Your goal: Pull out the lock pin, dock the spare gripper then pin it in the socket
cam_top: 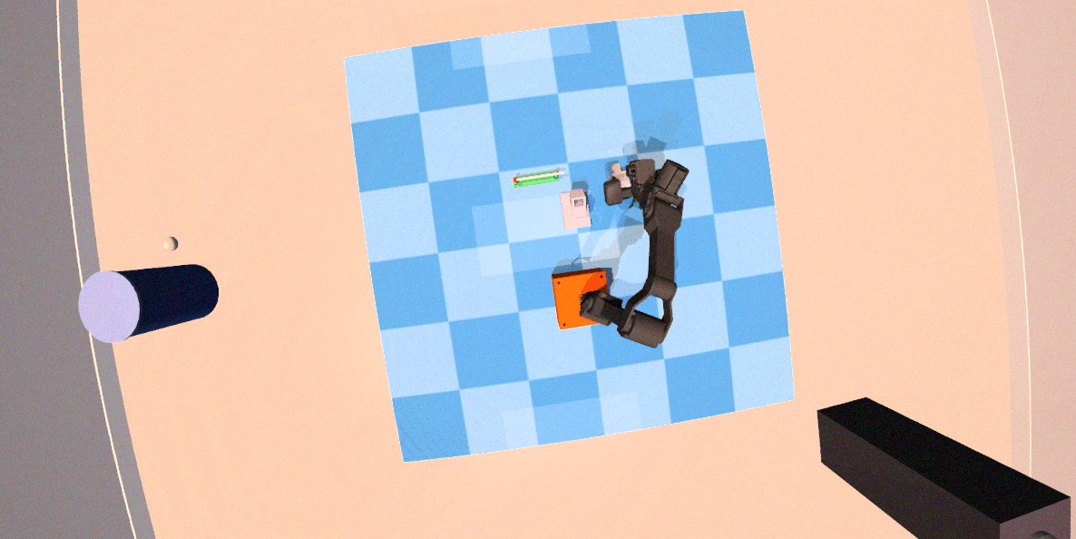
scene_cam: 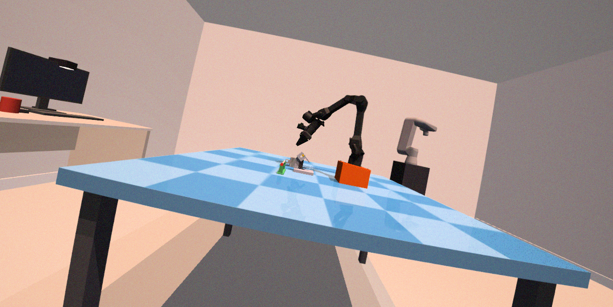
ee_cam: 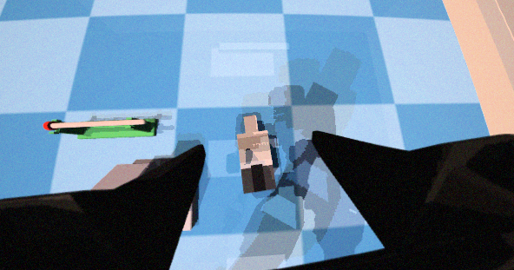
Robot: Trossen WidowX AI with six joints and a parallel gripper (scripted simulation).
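My gripper tip is 11 cm above the spare gripper and 1 cm past it. From my gripper tip the other things lie so: green cradle (25 cm to the left, 11 cm below, 5 cm ahead).
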